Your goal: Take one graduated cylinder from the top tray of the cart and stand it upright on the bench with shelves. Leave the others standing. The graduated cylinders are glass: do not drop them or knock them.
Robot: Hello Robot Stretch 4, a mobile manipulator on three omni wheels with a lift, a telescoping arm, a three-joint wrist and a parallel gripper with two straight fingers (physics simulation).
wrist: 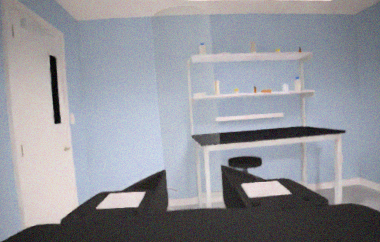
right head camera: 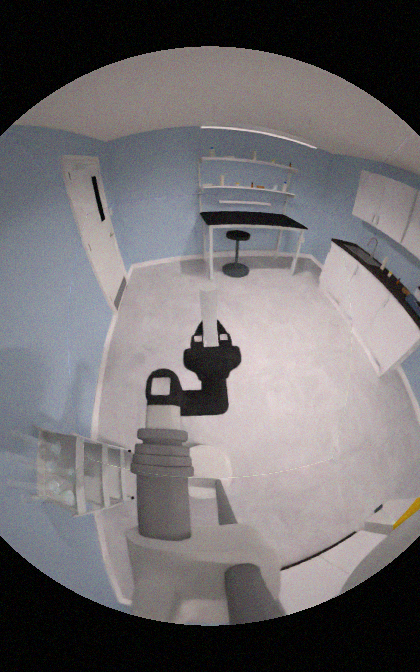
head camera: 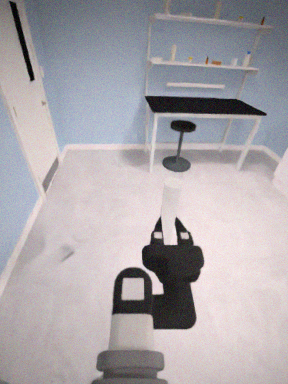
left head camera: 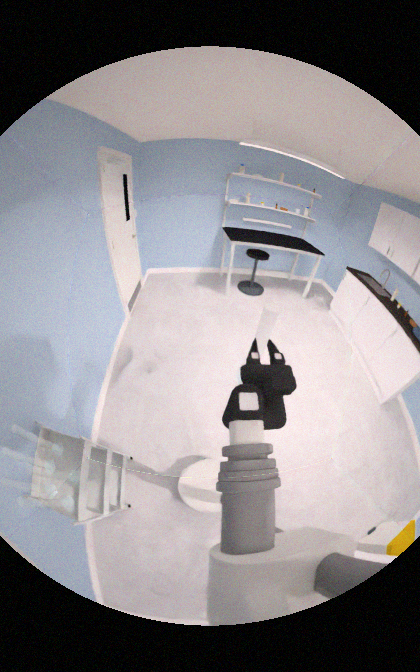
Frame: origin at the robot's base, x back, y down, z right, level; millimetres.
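Seen in the pictures: gripper, between the fingertips: (wrist: 194,184) (head camera: 167,219).
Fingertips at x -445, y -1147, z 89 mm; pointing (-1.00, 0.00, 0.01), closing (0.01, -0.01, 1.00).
A point is followed by its place in that frame.
My gripper (head camera: 169,220) @[x -445, y -1147, z 89 mm] (left head camera: 263,342) (right head camera: 210,324) (wrist: 194,184) @[x -445, y -1147, z 89 mm] is shut on a clear graduated cylinder (head camera: 171,197) @[x -428, y -1242, z 84 mm] (left head camera: 266,324) (right head camera: 208,305) (wrist: 185,100) @[x -428, y -1208, z 87 mm], held upright above the floor. The cylinder is faint in the wrist view, and its base is hidden there. The bench with shelves (head camera: 205,105) (left head camera: 270,240) (right head camera: 250,219) (wrist: 270,135) stands beyond the gripper at the far wall, with a black top and white legs. The cart (left head camera: 84,480) (right head camera: 79,475) is at the lower left in the side head views, by the left wall. Several faint cylinders stand on its top tray.
A black stool (head camera: 183,126) (left head camera: 257,254) (right head camera: 238,235) (wrist: 245,162) stands at the bench's front. Small bottles stand on the two shelves above the bench top. A door (head camera: 30,110) @[x -2143, y -913, z -1150 mm] (wrist: 40,120) @[x -2108, y -1198, z -1147 mm] is at the left. A white counter (left head camera: 367,330) (right head camera: 350,300) with a sink runs along the right wall.
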